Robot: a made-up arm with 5 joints. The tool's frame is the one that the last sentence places.
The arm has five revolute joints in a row. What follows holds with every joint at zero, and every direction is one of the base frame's. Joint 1 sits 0.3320 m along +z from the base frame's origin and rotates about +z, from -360.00 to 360.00 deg. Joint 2 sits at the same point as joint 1 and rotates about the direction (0, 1, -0.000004), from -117.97 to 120.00 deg. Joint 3 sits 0.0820 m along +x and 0.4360 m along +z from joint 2 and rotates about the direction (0, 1, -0.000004), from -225.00 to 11.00 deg. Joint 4 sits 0.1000 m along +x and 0.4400 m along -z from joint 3 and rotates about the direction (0, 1, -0.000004), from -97.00 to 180.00 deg. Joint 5 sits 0.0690 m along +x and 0.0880 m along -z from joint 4 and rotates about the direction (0, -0.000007, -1), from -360.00 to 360.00 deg. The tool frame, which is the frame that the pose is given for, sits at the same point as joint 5; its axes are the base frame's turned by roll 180.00, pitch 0.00 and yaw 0.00 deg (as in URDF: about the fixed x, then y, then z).
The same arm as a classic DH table. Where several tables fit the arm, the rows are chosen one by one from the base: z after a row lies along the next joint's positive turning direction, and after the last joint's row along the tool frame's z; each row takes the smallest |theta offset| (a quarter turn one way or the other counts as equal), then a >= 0, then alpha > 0; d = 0 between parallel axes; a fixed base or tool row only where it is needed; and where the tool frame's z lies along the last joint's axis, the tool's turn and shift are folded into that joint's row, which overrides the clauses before.
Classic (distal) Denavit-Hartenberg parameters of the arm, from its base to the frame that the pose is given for. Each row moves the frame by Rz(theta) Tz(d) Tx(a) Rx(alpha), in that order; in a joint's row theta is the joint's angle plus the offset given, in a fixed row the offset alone. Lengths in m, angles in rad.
joint 1: theta_offset 0  d 0.332  a 0  alpha -1.5708
joint 2: theta_offset -1.3849  d 0  a 0.4436  alpha 0
joint 3: theta_offset -0.4094  d 0  a -0.4512  alpha 0
joint 4: theta_offset -1.3473  d 0  a -0.069  alpha 1.5708
joint 5: theta_offset 3.1416  d 0.088  a 0  alpha 0
Joint limits (rad, base to tool): -6.2832..6.2832 -2.059..2.0944 -3.927..0.192 -1.693..3.1416 -6.2832..6.2832

